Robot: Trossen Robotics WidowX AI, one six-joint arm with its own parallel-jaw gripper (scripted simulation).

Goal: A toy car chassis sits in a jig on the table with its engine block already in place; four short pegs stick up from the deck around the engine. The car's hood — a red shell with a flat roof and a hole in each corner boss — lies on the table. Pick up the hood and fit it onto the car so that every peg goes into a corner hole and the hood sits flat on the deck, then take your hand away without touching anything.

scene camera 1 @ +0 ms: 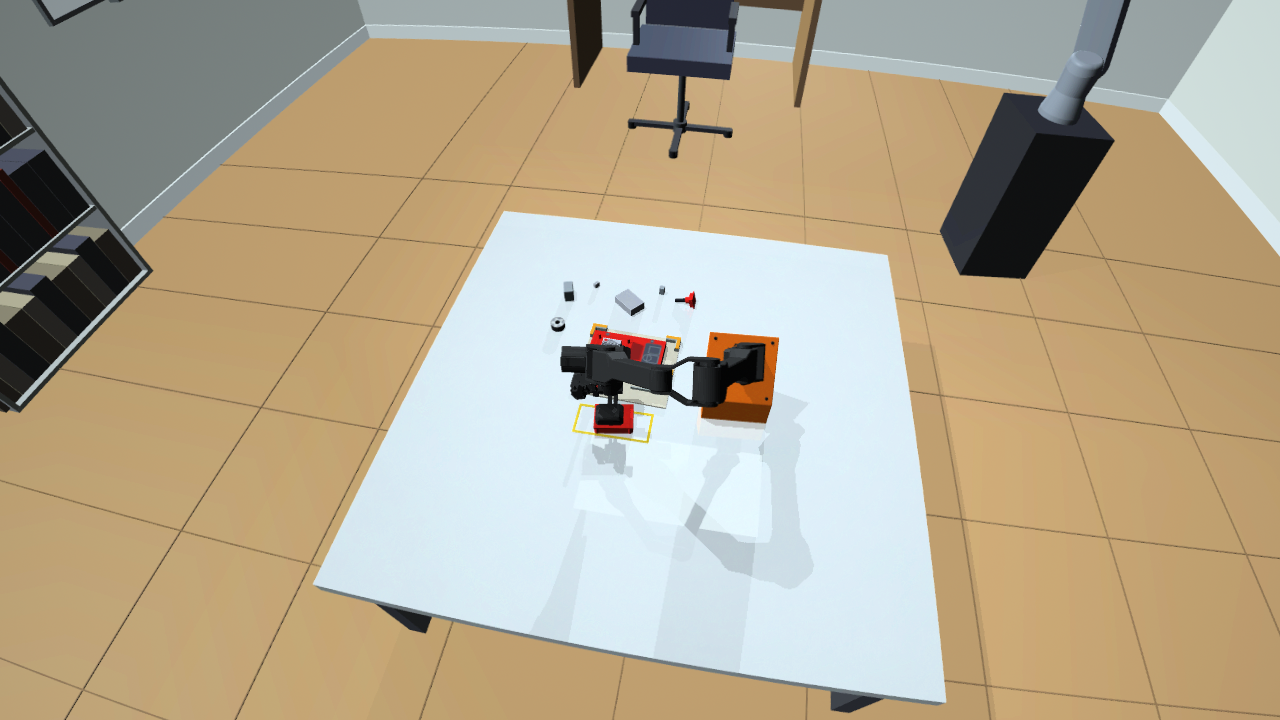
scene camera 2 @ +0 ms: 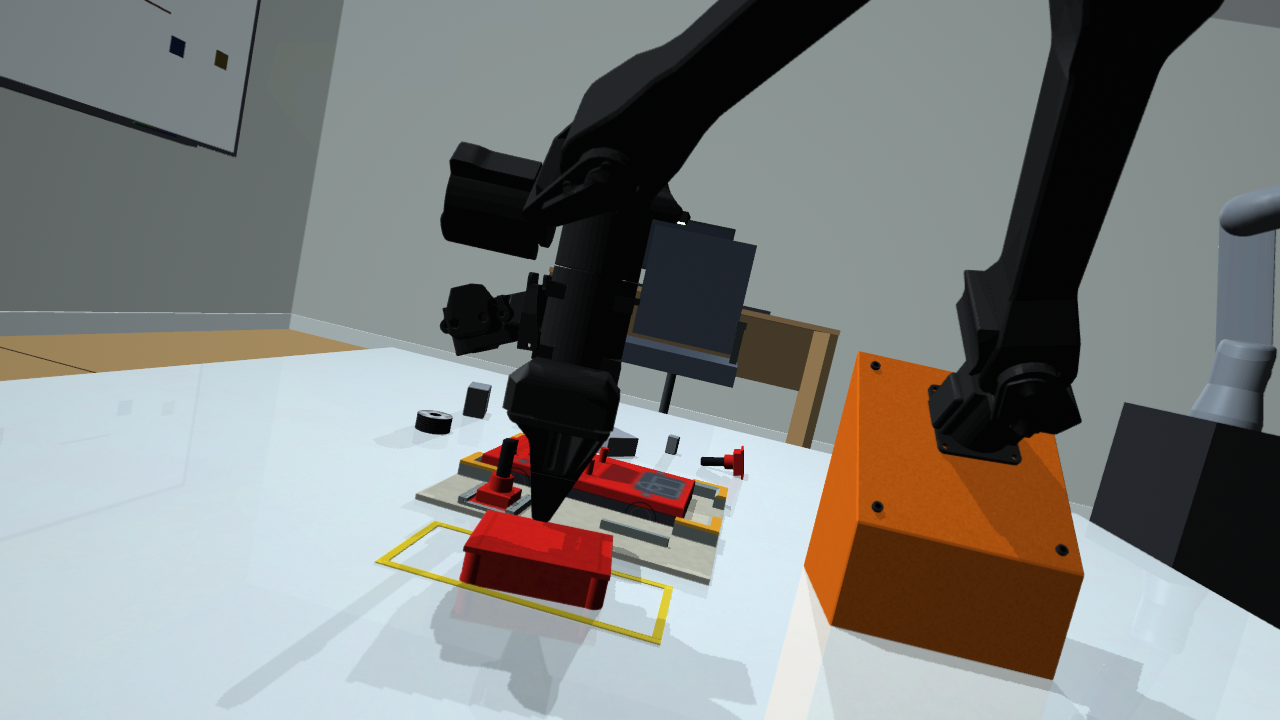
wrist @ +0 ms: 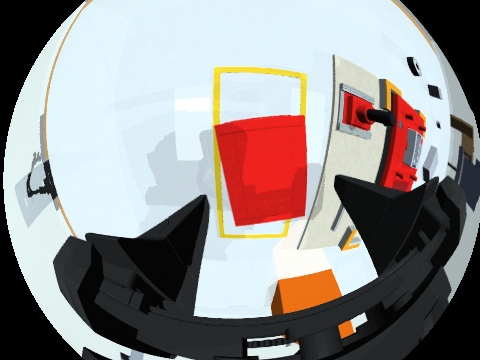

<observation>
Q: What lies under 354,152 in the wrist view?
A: A jig.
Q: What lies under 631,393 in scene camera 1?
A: A jig.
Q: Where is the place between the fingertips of my gripper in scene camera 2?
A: At 548,497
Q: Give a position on a jig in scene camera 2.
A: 687,550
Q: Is my gripper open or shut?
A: Open.
</observation>
